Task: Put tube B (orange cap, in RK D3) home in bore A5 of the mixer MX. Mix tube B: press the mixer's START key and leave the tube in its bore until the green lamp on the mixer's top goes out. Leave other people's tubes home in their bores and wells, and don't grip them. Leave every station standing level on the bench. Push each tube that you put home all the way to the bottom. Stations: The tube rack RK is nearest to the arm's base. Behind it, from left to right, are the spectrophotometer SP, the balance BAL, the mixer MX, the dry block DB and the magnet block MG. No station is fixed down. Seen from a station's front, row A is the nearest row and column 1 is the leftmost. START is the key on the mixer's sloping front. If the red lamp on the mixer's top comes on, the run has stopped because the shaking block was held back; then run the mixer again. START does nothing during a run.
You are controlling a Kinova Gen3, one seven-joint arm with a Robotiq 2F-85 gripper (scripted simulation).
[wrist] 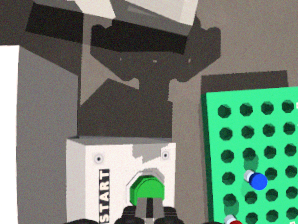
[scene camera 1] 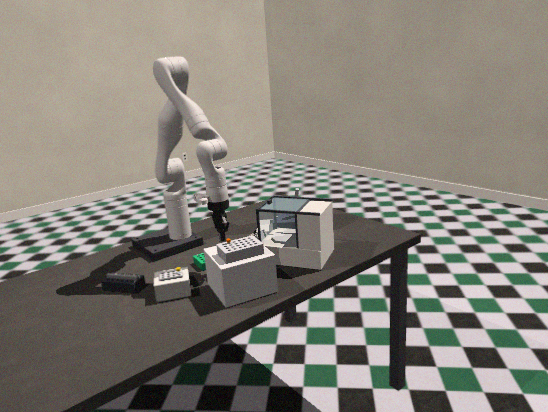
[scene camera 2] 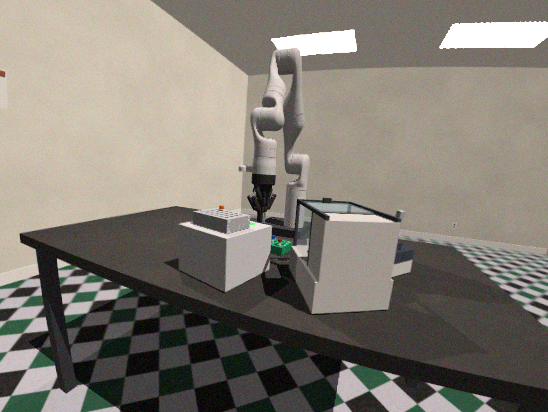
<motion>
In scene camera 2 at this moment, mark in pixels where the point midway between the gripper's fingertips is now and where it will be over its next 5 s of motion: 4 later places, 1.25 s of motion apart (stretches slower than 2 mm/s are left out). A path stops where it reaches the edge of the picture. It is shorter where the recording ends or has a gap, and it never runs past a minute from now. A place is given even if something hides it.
My gripper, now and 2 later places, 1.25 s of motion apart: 261, 223; 261, 210; 271, 182
</motion>
